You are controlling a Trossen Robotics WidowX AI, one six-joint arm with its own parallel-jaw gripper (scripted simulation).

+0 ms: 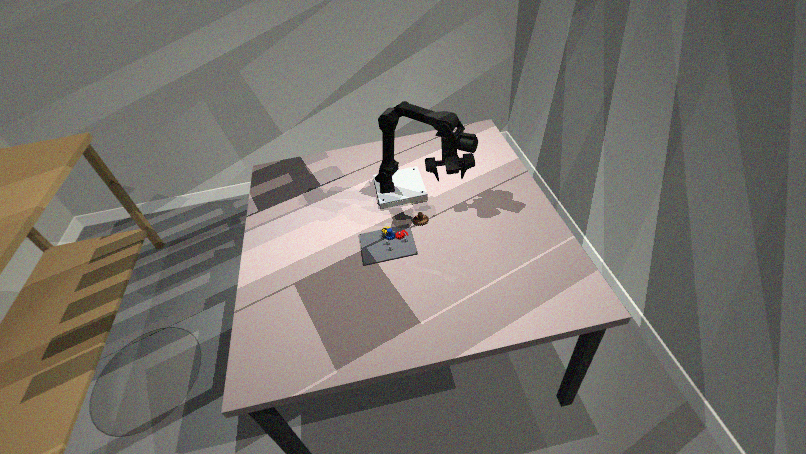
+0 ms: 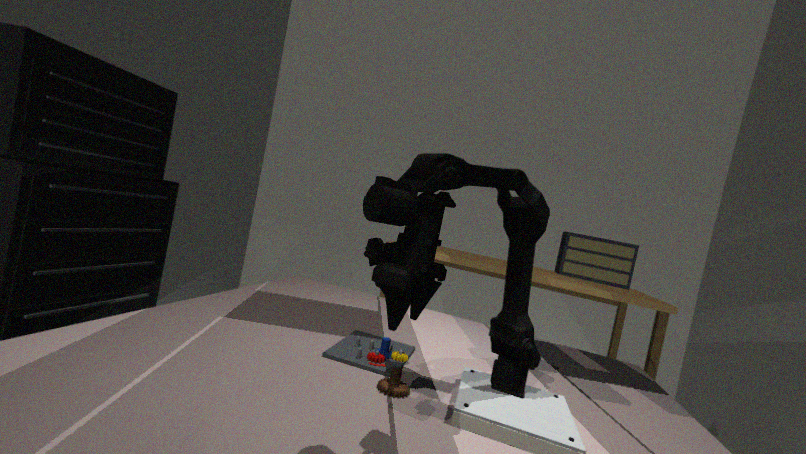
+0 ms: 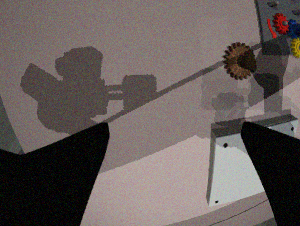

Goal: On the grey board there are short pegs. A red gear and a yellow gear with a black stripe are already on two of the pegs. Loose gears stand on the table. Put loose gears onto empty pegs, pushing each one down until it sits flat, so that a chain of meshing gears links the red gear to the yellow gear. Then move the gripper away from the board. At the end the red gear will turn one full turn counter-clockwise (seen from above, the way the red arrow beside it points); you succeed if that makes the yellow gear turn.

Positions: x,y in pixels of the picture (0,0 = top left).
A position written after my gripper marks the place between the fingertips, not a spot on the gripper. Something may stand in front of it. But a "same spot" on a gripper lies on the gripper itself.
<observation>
my gripper: image 1; image 2 403,324; image 3
same spot on my gripper: (image 3: 59,177) = (image 1: 462,169)
</observation>
